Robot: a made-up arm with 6 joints. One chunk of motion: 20 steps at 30 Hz.
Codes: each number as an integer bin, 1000 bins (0 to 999) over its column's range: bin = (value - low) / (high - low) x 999, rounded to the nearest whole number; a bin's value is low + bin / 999 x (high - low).
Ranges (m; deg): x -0.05..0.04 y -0.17..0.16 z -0.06..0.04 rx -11..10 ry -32..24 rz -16..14
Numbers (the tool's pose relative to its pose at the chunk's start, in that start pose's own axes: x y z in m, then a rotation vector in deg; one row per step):
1: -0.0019 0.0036 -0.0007 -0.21 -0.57 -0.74
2: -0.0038 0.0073 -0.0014 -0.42 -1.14 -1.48
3: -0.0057 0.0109 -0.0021 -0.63 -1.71 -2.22
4: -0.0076 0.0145 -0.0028 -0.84 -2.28 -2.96
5: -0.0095 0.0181 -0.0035 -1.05 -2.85 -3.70
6: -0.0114 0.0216 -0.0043 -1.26 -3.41 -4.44
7: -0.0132 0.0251 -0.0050 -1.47 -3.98 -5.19
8: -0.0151 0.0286 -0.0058 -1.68 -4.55 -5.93
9: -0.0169 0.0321 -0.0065 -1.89 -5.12 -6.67
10: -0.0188 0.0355 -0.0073 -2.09 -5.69 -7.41
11: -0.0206 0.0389 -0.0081 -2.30 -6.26 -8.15
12: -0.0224 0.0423 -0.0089 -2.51 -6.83 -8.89
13: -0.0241 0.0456 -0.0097 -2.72 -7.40 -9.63
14: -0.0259 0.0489 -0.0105 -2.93 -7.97 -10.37
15: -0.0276 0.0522 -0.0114 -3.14 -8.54 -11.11
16: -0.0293 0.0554 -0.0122 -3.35 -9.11 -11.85
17: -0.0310 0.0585 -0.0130 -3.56 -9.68 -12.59
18: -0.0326 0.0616 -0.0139 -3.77 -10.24 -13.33
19: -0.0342 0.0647 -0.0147 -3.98 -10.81 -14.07
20: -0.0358 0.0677 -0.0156 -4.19 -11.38 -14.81
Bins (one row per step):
1: 534 526 592 513 561 508
2: 513 537 585 503 551 484
3: 492 548 578 493 540 459
4: 471 559 571 483 530 434
5: 450 569 564 473 520 410
6: 428 580 556 463 510 385
7: 408 591 549 453 500 360
8: 387 601 541 443 490 335
9: 367 612 534 433 480 311
10: 346 622 526 424 469 286
11: 326 632 518 414 459 261
12: 306 643 510 404 449 237
13: 287 653 502 394 439 212
14: 268 663 495 384 429 187
15: 249 673 486 374 419 163
16: 230 682 478 364 408 138
17: 211 692 470 354 398 114
18: 193 701 461 344 388 89
19: 175 711 453 334 378 64
20: 158 720 444 324 368 40

